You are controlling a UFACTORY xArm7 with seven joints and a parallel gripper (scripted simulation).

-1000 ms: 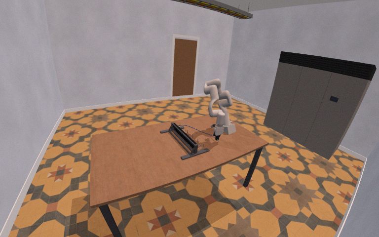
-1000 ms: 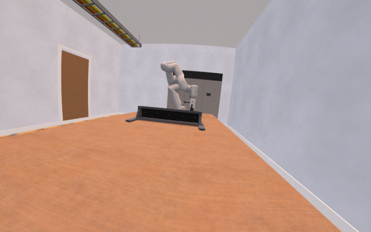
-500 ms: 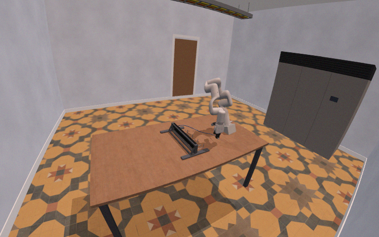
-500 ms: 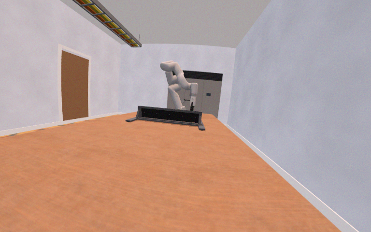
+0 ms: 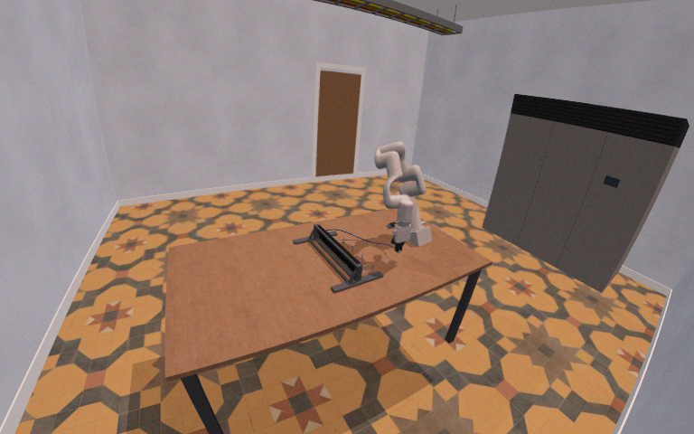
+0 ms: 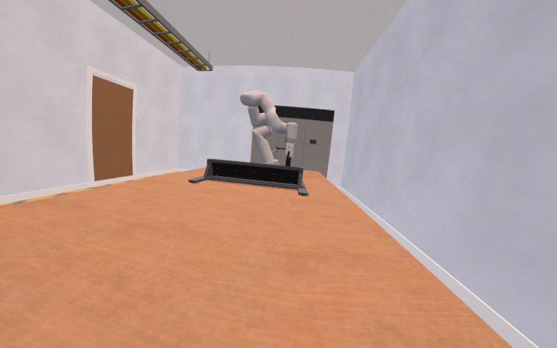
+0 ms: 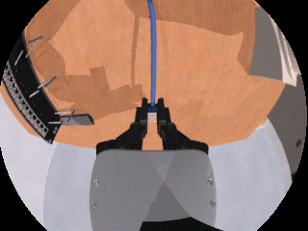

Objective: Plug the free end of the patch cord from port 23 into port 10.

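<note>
Now: hand 20 mm to the right of the patch cord plug and 10 mm above it.
</note>
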